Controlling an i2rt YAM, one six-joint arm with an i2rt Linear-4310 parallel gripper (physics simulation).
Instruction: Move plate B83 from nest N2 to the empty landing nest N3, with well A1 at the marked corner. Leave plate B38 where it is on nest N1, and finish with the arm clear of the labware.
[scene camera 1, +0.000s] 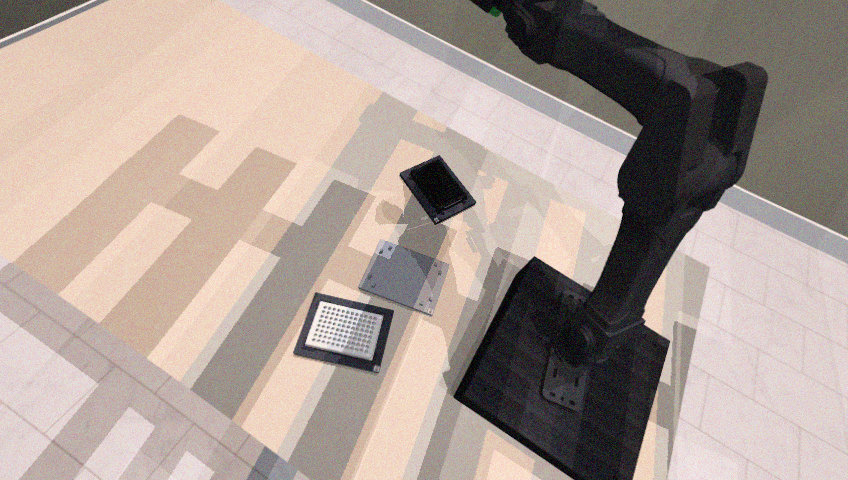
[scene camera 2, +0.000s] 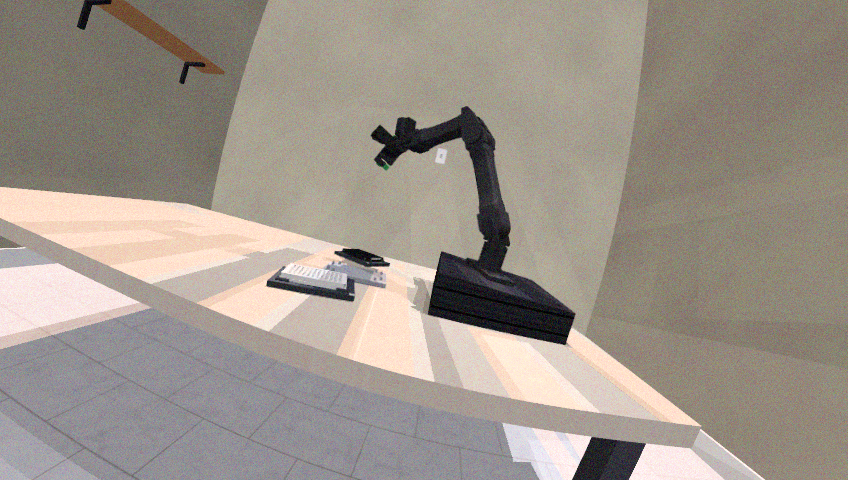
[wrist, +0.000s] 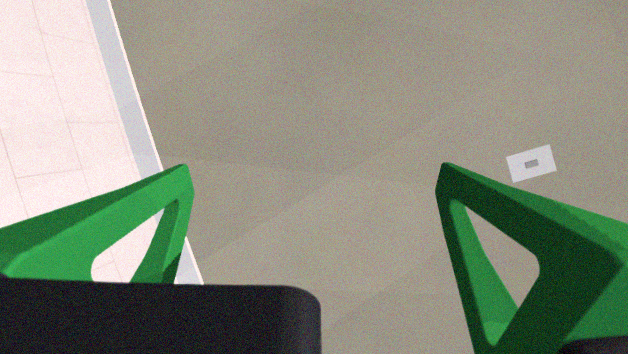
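Note:
A white well plate (scene camera 1: 343, 330) (scene camera 2: 315, 276) sits on a dark nest (scene camera 1: 339, 358) (scene camera 2: 309, 290). A black plate (scene camera 1: 439, 183) (scene camera 2: 361, 255) sits on another dark nest (scene camera 1: 446, 215). Between them is an empty grey nest (scene camera 1: 404, 276) (scene camera 2: 358, 273) with small posts near its corners. Each nest has a small pale tag at one corner. I cannot read plate or nest labels, or see the A1 marks. My gripper (scene camera 2: 383, 165) (wrist: 314, 177), with green fingers, is open and empty, high above the table and apart from the labware. In scene camera 1 it is mostly out of view.
The arm stands on a black base block (scene camera 1: 559, 380) (scene camera 2: 499, 306) beside the nests. The wooden table (scene camera 1: 119, 148) (scene camera 2: 416, 380) carries broad shadow bands. A wall shelf (scene camera 2: 160, 35) is far off at upper left. A wall plate (scene camera 2: 440, 155) (wrist: 531, 163) is on the wall beyond.

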